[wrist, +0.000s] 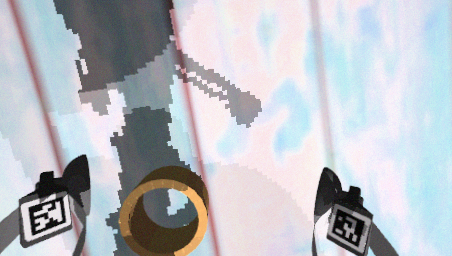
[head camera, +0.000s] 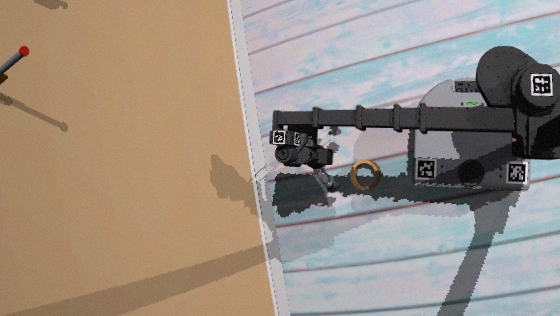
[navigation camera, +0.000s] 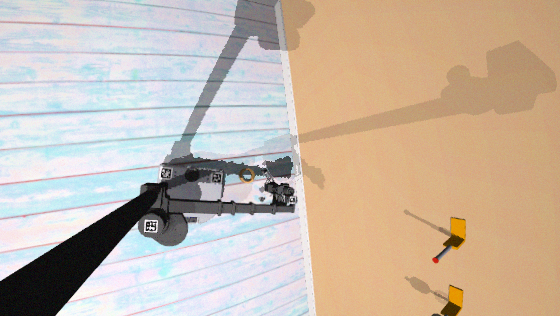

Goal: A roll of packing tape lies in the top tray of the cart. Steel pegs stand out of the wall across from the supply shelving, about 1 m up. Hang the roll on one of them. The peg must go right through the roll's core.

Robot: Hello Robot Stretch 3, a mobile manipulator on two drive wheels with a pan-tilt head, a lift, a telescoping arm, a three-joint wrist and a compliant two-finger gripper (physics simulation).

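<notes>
The roll of packing tape, a tan ring, lies flat on the floor between the robot base and the wall, with its core facing up. My gripper is open and empty, above the floor on the wall side of the roll. In the wrist view the roll shows low in the picture, left of centre between the spread fingers. A steel peg with a red tip stands out of the wall on a yellow bracket. The cart does not show.
The robot base stands beside the roll. The extended arm reaches close to the tan wall. A white baseboard runs along it. A second yellow bracket shows at the navigation view's bottom edge. Shadows cross floor and wall.
</notes>
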